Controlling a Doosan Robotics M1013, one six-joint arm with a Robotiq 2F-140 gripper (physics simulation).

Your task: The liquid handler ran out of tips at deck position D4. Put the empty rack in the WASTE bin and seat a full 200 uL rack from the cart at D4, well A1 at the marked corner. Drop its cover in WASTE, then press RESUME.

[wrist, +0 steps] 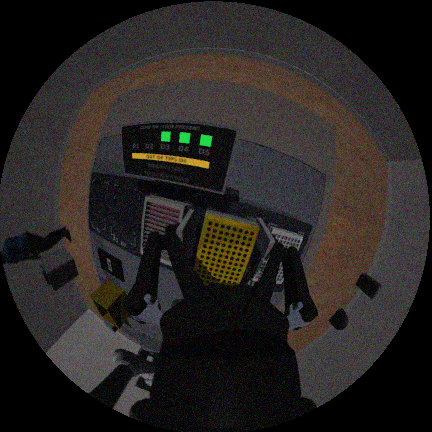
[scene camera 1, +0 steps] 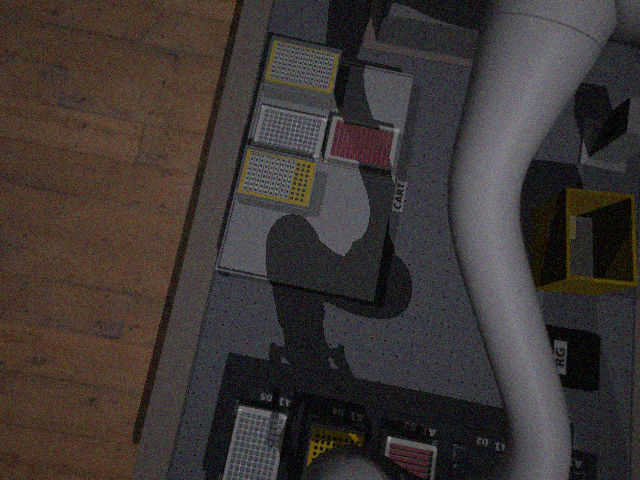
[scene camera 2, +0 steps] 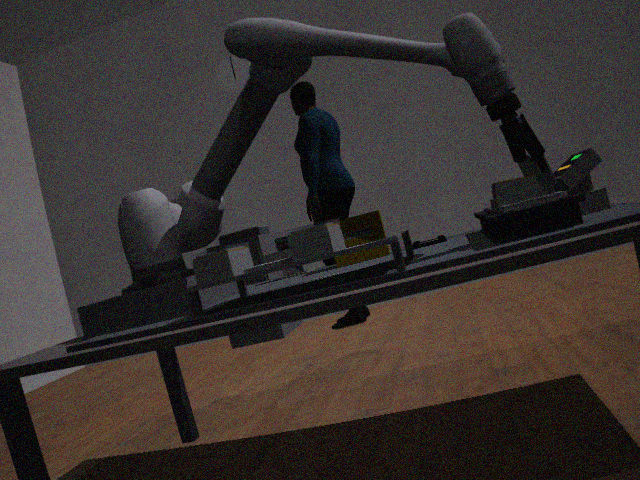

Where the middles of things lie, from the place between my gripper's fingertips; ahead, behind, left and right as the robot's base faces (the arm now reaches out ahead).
My hand is 410 mm to the right of the black box marked RG (scene camera 1: 577, 355), 260 mm past it and 80 mm above it. Also, from my hand: cart tray (scene camera 1: 336, 249): 570 mm behind, 60 mm to the right, 30 mm below.
